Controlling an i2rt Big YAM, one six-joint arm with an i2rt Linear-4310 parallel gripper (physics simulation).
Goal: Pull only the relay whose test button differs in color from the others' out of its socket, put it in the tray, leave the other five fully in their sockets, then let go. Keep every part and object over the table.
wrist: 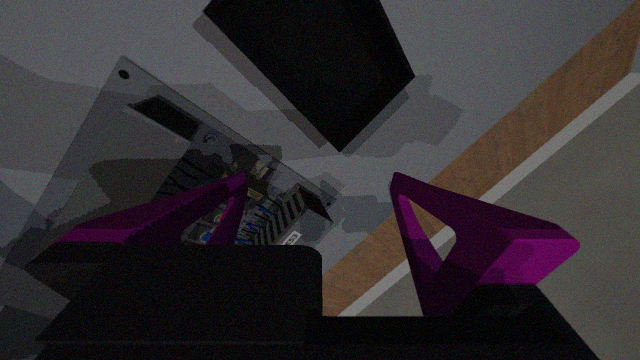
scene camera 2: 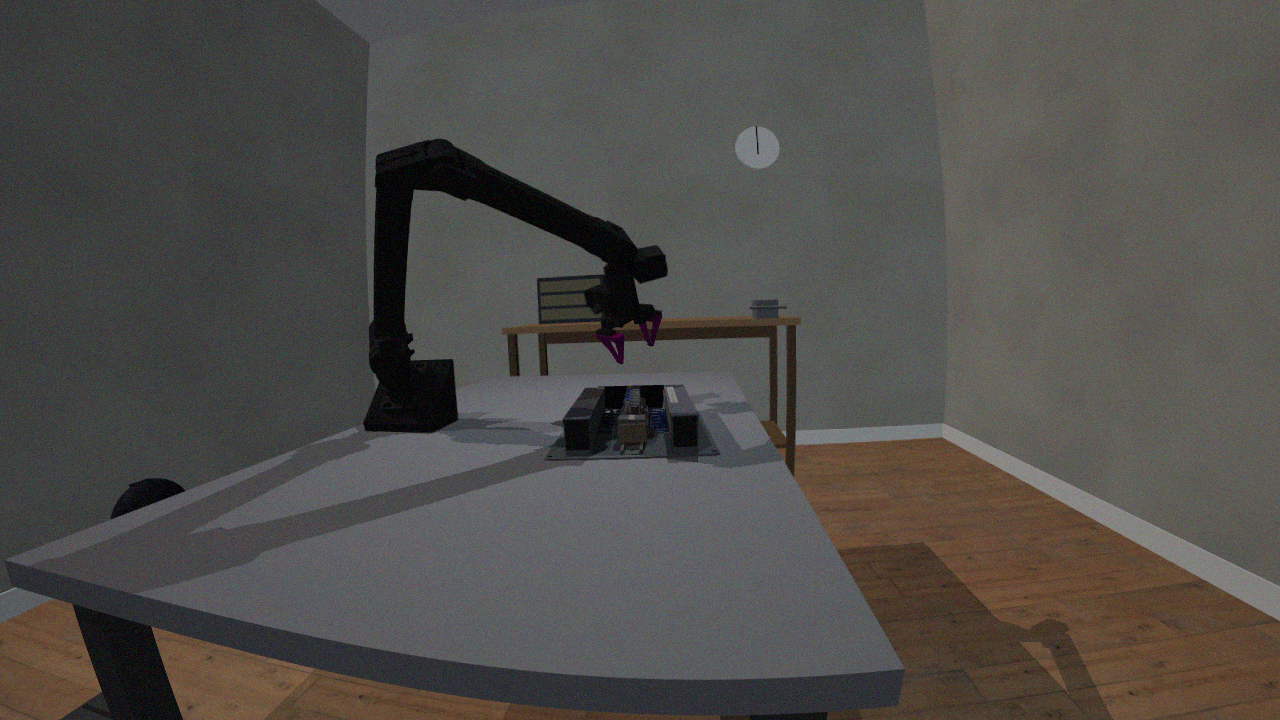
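Seen in the pictures: gripper, fingertip midpoint: [wrist: 319, 180] [scene camera 2: 636, 354]; arm's base, link origin: [scene camera 2: 407, 389].
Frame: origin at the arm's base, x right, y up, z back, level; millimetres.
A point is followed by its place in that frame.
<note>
My gripper [scene camera 2: 635, 352] @(x -127, y 45, z -486 mm) [wrist: 319, 180] @(x -127, y 45, z -486 mm) is open and empty, its magenta fingers wide apart above the table, higher than the panel. The panel's base plate [scene camera 2: 559, 454] @(x 213, y -77, z -380 mm) [wrist: 102, 102] @(x -41, y -77, z -353 mm) lies on the table. Between its ducts runs a row of relays [scene camera 2: 632, 422] [wrist: 200, 231], partly hidden by the left finger in the wrist view. A small red button [wrist: 218, 218] @(x -30, y -12, z -474 mm) and a blue button [wrist: 206, 236] @(x -8, y -10, z -476 mm) show there; the other buttons are hidden or too small to tell. The black tray [wrist: 320, 70] @(x -197, y -77, z -472 mm) lies beyond the panel; its inside is too dark to make out a relay.
Two dark wiring ducts [scene camera 2: 583, 420] @(x 223, y -20, z -424 mm) [scene camera 2: 682, 419] @(x 216, y -23, z -574 mm) stand up along the panel's sides, with blue wires [scene camera 2: 658, 420] @(x 77, y -56, z -535 mm) between them. The table's edge runs diagonally at the right of the wrist view. A wooden bench [scene camera 2: 662, 322] stands behind the grey table [scene camera 2: 537, 555] @(x 538, y -80, z -427 mm).
</note>
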